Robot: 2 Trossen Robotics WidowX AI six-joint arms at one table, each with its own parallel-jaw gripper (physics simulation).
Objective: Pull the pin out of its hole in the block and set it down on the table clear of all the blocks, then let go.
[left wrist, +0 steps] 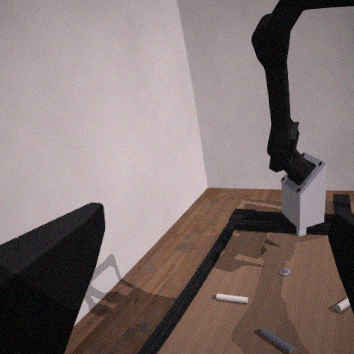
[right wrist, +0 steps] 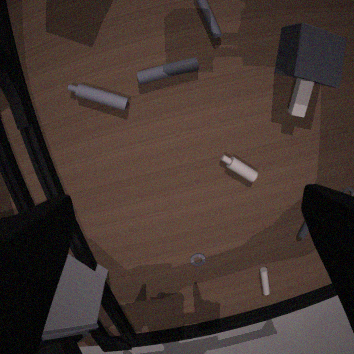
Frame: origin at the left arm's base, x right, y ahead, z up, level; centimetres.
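Where they show: left gripper, fingertip midpoint: [left wrist: 223, 222]; right gripper, fingertip midpoint: [right wrist: 189, 203]; right arm's base at its link origin: [left wrist: 301, 171] [right wrist: 52, 345].
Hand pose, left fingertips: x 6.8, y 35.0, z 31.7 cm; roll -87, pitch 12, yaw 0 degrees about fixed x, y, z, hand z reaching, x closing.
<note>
Things, the pixels of their centre, and the offset from my left fingertips.
- dark grey block at the middle of its body: [right wrist: 309, 55] dx +29.5, dy +9.1, dz -32.7 cm
- white stepped cylinder at the middle of its body: [right wrist: 238, 166] [left wrist: 347, 301] dx +22.6, dy +24.6, dz -34.9 cm
- small white rod at the middle of its body: [right wrist: 264, 281] [left wrist: 231, 298] dx +1.8, dy +32.3, dz -35.1 cm
- metal ring at the middle of its body: [right wrist: 197, 259] [left wrist: 284, 271] dx +13.7, dy +38.0, dz -35.6 cm
A dark grey block [right wrist: 320, 55] is at the upper right in the right wrist view. A pale, square-sided pin [right wrist: 302, 97] sticks out of it toward the lower part of that view; its inner end is hidden in the block. My right gripper [right wrist: 189, 203] is open, with its fingers wide apart and nothing between them, well away from the block and pin. My left gripper [left wrist: 223, 222] is open and empty in the left wrist view, above the table's side. The block and pin cannot be made out in the left wrist view.
Loose grey cylinders [right wrist: 102, 97] [right wrist: 168, 70] [left wrist: 276, 340], a white stepped cylinder [right wrist: 240, 169], a small white rod [right wrist: 265, 281] and a metal ring [left wrist: 284, 272] [right wrist: 198, 259] lie on the table. A black rail [left wrist: 192, 286] edges it. A black arm rises from a pale base [left wrist: 311, 202].
</note>
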